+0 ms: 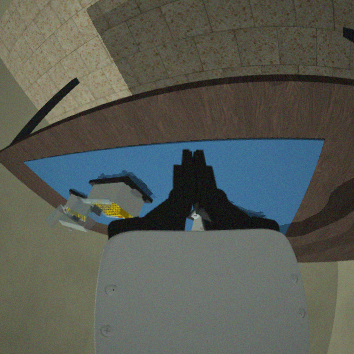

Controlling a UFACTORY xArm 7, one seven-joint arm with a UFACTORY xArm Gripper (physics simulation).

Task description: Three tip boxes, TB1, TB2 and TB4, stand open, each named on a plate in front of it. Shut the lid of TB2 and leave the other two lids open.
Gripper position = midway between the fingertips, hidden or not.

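Note:
Visible to me: a blue mat (265, 177), and with it my gripper (190, 162).

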